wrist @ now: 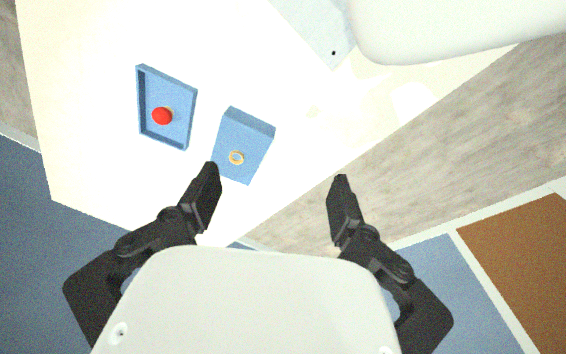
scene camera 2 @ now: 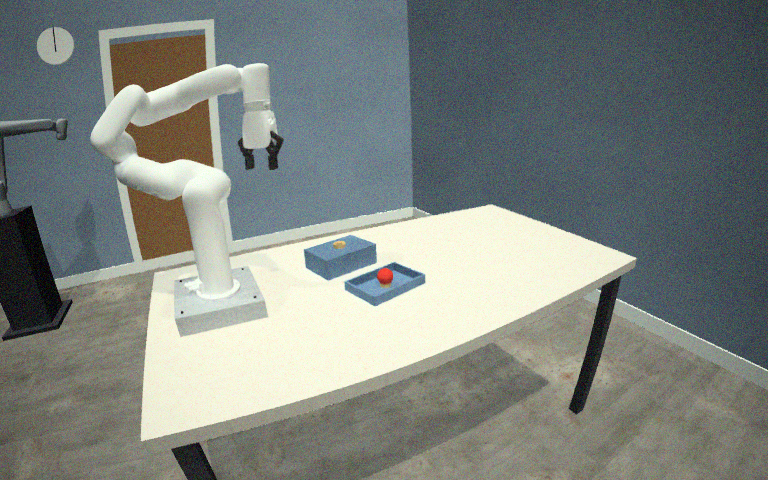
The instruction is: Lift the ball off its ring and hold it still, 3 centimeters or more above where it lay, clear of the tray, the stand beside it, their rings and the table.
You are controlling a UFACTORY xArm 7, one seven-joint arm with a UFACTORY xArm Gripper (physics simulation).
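Places are measured from the arm's base along level axes (x back, y right, z up), in millimetres.
Pixels of known places: gripper, fingertip midpoint: (wrist: 275, 181) (scene camera 2: 261, 169); arm's base, link origin: (scene camera 2: 218, 290).
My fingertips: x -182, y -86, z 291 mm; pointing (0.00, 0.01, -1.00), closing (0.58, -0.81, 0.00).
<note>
For each thing: its middle in the pictures, then the offset to it from my fingertips. "spot": a spot on its surface instead. Level surfaces: height alone.
- red ball, body centre: (scene camera 2: 385, 276) (wrist: 162, 116) dy +190, dx -274, dz -313 mm
- small tan ring, surface spot: (scene camera 2: 385, 283) spot: dy +208, dx -264, dz -325 mm
- shallow blue tray, body centre: (scene camera 2: 385, 282) (wrist: 166, 113) dy +190, dx -274, dz -331 mm
- pale table, surface height: dz -345 mm
A red ball (scene camera 2: 385, 276) (wrist: 161, 116) sits on a small tan ring (scene camera 2: 385, 285) inside the shallow blue tray (scene camera 2: 375, 300) (wrist: 167, 75). The blue block-like stand (scene camera 2: 344, 263) (wrist: 254, 122) is beside the tray, with a tan ring (scene camera 2: 339, 244) (wrist: 236, 157) on its top. My gripper (scene camera 2: 261, 167) (wrist: 275, 181) is open and empty, with its fingers pointing down. It hangs high above the table, well away from the ball, to the left of the tray and stand in the scene view.
The pale table (scene camera 2: 481, 254) (wrist: 85, 45) carries the tray, the stand and the arm's grey base plate (scene camera 2: 223, 316) (wrist: 310, 25). The base plate is left of the stand in the scene view. Another grey arm on a black pedestal (scene camera 2: 28, 271) stands off the table at the far left.
</note>
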